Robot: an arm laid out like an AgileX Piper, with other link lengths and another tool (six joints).
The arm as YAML. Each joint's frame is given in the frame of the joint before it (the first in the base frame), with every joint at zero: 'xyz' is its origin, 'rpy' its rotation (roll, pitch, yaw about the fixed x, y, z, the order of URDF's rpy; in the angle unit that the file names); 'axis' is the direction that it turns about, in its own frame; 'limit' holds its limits. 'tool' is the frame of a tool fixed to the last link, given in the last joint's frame.
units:
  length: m
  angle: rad
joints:
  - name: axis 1
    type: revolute
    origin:
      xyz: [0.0, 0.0, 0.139]
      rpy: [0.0, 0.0, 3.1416]
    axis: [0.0, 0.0, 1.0]
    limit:
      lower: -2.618
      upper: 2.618
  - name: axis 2
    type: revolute
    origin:
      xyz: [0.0, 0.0, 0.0]
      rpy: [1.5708, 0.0, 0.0]
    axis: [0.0, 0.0, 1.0]
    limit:
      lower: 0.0
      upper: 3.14
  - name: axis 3
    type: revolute
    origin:
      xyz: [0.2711, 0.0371, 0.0]
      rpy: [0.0, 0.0, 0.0]
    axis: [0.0, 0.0, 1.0]
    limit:
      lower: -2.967
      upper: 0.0
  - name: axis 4
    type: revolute
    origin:
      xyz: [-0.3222, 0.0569, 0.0]
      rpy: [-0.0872, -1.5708, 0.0]
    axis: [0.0, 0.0, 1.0]
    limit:
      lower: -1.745
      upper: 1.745
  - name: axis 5
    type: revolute
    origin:
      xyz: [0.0, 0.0, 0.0]
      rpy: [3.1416, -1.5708, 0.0]
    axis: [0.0, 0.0, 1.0]
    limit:
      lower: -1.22
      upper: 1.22
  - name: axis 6
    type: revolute
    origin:
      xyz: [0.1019, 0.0, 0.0]
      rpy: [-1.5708, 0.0, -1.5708]
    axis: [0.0, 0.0, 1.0]
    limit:
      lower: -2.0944
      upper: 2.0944
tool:
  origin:
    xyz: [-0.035, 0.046, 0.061]
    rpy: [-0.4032, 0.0, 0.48]
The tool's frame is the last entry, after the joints.
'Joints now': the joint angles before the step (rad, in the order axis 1, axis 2, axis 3, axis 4, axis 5, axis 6). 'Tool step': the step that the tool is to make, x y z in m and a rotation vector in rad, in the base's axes. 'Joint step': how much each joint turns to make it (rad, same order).
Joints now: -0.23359, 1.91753, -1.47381, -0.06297, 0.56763, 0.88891
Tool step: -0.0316, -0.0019, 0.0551, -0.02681, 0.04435, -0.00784
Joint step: -0.00663, -0.13095, 0.00007, -0.03252, 0.16807, -0.00275
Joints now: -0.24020, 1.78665, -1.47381, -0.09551, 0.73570, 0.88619
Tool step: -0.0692, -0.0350, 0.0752, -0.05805, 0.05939, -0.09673
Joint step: -0.09387, -0.19027, 0.00002, -0.05755, 0.23038, -0.02168
